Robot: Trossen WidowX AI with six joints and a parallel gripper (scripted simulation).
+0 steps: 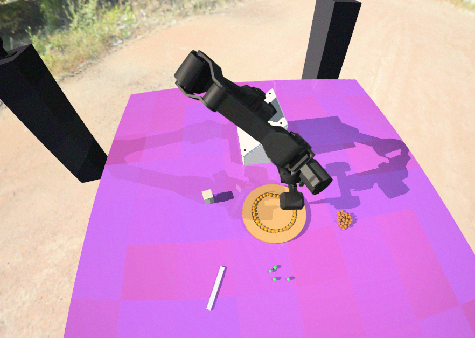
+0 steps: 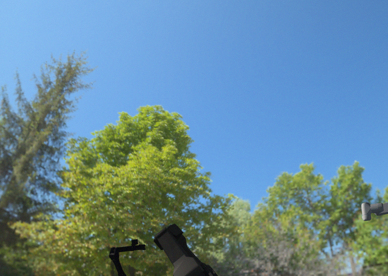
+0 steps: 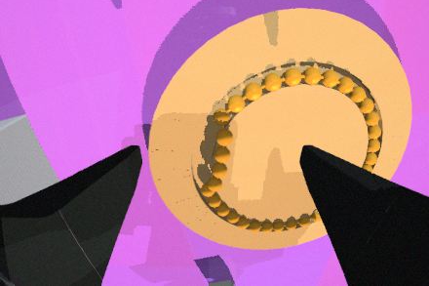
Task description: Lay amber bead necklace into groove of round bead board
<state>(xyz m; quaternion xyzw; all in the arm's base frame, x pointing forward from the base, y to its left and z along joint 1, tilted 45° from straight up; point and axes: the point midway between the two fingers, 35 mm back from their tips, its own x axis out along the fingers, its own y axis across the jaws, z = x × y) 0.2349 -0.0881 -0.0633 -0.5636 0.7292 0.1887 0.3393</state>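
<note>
Now: the round tan bead board 4 cm ahead of my gripper tip, 4 cm to the right of it and 3 cm below it. From my gripper tip the other things lie so: small cream cube: 6 cm behind, 23 cm to the right, 2 cm below; white bar: 21 cm ahead, 27 cm to the right, 4 cm below.
</note>
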